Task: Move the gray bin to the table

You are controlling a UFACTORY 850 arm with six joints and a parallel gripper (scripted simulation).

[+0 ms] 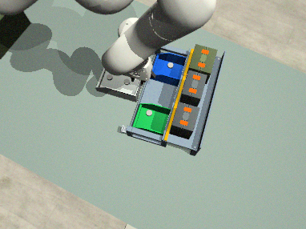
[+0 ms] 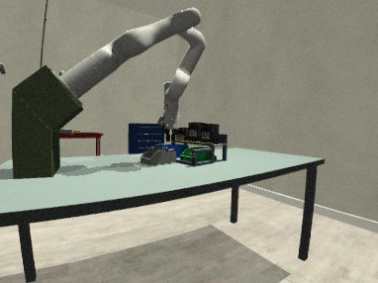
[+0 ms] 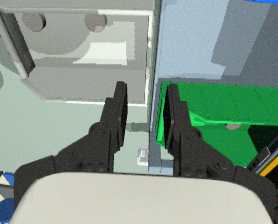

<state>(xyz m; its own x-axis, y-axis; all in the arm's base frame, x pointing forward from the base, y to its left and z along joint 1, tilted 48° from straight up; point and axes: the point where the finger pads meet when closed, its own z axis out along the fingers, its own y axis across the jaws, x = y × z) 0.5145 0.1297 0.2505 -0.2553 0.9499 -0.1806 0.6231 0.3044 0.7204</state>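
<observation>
Right now my hand is 100 mm above the gray open bin, 80 mm past it and 30 mm to the left of it. The rest, counted from my hand: yellow rail (150 mm ahead, 60 mm to the left, 30 mm below); blue bin (140 mm to the left, 100 mm below, 60 mm ahead); green bin (140 mm ahead, 100 mm below, 60 mm to the right).
</observation>
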